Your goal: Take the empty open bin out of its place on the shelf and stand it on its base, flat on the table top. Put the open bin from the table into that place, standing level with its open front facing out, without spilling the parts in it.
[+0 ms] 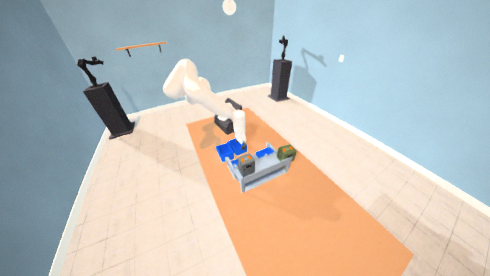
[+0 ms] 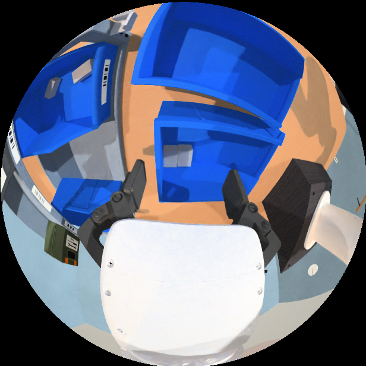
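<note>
The open bin with grey parts stands on the orange table top. An empty blue open bin stands on its base beside it, also on the table top. The grey shelf has a vacant place between two blue bins. My gripper is open and empty, above the near edge of the bin with parts, its fingers spread toward either side of that bin; their exact height above it is hard to tell.
One shelf bin holds small parts; another shelf bin stands at the other side. A grey box and a green box are at the shelf. The dark robot base stands behind the bins.
</note>
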